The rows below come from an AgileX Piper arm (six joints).
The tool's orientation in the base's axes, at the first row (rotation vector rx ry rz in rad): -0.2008, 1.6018, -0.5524
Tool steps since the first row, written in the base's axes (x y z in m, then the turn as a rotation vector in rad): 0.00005, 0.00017, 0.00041, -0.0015, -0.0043, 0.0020; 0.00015, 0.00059, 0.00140, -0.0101, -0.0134, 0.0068; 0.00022, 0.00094, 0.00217, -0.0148, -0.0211, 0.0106; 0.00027, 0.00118, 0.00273, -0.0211, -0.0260, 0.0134; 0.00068, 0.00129, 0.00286, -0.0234, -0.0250, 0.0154; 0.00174, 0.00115, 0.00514, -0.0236, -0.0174, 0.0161; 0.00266, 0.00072, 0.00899, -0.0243, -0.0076, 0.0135; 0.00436, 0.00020, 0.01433, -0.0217, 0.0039, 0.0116; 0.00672, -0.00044, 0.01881, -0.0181, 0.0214, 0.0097; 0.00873, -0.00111, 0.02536, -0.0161, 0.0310, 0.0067; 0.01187, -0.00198, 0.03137, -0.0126, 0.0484, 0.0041
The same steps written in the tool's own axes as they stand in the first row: -0.00045, -0.00003, 0.00000, 0.0003, -0.0049, -0.0005; -0.00152, -0.00011, -0.00001, 0.0012, -0.0167, -0.0069; -0.00237, -0.00015, -0.00004, 0.0018, -0.0260, -0.0098; -0.00298, -0.00019, -0.00005, 0.0022, -0.0328, -0.0148; -0.00319, -0.00007, 0.00032, 0.0003, -0.0333, -0.0173; -0.00528, -0.00104, 0.00135, -0.0037, -0.0271, -0.0193; -0.00861, -0.00301, 0.00228, -0.0057, -0.0176, -0.0221; -0.01332, -0.00559, 0.00397, -0.0094, -0.0062, -0.0222; -0.01729, -0.00775, 0.00634, -0.0160, 0.0105, -0.0227; -0.02304, -0.01096, 0.00834, -0.0179, 0.0206, -0.0229; -0.02836, -0.01387, 0.01150, -0.0237, 0.0375, -0.0234
